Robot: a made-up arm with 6 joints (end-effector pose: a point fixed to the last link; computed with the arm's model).
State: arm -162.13 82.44 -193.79 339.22 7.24 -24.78
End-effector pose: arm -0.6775 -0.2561 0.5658 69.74 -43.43 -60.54
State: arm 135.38 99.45 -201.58 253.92 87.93 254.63
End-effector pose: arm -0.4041 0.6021 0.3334 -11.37 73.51 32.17
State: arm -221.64 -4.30 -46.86 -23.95 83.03 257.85
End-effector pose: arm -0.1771 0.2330 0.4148 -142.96 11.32 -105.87
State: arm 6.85 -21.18 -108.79 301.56 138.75 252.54
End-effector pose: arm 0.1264 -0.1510 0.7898 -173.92 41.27 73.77
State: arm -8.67 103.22 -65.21 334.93 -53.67 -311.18
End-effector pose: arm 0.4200 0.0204 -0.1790 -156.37 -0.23 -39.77
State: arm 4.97 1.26 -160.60 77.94 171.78 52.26
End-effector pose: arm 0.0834 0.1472 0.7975 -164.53 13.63 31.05
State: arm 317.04 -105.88 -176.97 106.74 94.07 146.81
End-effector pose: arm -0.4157 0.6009 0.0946 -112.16 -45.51 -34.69
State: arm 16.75 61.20 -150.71 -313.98 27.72 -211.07
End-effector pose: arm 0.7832 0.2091 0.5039 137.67 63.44 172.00
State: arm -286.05 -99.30 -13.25 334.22 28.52 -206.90
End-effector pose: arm -0.0252 -0.0359 0.5533 -94.45 39.29 -30.88
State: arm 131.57 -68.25 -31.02 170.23 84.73 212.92
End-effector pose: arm -0.0118 -0.0234 0.7713 10.33 -1.80 -16.91
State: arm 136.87 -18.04 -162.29 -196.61 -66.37 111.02
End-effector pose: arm -0.0191 0.0927 0.8886 64.54 -19.23 -140.87
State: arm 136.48 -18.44 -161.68 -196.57 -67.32 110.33
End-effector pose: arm -0.0167 0.0906 0.8846 65.85 -18.71 -141.92
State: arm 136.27 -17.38 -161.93 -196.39 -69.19 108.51
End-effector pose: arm -0.0231 0.0956 0.8775 68.87 -17.15 -143.55
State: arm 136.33 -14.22 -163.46 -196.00 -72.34 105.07
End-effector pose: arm -0.0418 0.1103 0.8657 74.10 -13.88 -145.57
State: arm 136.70 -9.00 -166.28 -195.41 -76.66 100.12
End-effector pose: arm -0.0718 0.1330 0.8474 81.11 -8.75 -147.10
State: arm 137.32 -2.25 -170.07 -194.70 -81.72 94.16
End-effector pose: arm -0.1093 0.1599 0.8218 89.15 -2.22 -147.19
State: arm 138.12 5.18 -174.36 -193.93 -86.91 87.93
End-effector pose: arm -0.1489 0.1857 0.7904 97.44 4.64 -145.30
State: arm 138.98 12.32 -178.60 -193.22 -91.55 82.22
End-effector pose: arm -0.1849 0.2069 0.7571 105.16 10.62 -141.84
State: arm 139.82 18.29 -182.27 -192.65 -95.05 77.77
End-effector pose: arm -0.2139 0.2219 0.7272 111.41 14.88 -137.91
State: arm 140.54 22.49 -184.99 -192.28 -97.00 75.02
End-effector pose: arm -0.2345 0.2314 0.7058 115.29 17.29 -134.84
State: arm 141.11 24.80 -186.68 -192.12 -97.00 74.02
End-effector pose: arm -0.2481 0.2377 0.6955 116.08 18.20 -133.46
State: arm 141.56 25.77 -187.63 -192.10 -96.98 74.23
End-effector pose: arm -0.2544 0.2392 0.6914 116.05 18.01 -133.09
